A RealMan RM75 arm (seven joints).
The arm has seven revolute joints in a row. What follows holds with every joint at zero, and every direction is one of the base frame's. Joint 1 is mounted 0.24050 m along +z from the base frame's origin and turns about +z. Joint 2 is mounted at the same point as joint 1 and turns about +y. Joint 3 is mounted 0.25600 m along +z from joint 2 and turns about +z. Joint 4 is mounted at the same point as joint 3 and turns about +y. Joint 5 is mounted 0.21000 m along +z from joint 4 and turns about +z. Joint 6 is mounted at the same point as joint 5 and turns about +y. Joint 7 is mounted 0.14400 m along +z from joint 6 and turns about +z. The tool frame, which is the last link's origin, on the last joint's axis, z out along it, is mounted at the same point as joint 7; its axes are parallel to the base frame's.
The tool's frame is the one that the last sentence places.
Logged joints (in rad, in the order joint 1, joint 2, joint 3, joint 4, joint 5, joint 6, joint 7), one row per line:
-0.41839, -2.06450, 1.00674, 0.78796, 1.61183, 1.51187, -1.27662
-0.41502, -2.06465, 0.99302, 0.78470, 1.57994, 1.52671, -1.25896
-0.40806, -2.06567, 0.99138, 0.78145, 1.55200, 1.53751, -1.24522
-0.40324, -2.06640, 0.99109, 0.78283, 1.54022, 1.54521, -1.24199
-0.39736, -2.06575, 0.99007, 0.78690, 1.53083, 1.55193, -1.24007
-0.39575, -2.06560, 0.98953, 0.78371, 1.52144, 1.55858, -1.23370
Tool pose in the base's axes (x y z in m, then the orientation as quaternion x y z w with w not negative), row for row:
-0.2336, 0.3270, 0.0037, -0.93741, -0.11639, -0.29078, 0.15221
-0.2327, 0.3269, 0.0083, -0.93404, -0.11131, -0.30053, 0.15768
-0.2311, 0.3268, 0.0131, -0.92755, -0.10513, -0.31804, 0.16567
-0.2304, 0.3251, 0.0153, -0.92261, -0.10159, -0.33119, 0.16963
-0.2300, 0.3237, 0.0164, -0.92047, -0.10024, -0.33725, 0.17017
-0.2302, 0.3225, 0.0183, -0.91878, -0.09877, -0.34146, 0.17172
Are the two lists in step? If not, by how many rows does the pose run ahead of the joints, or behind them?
The pose runs 1 row behind the joints: the pose in row i belongs to the joints in row i - 1.
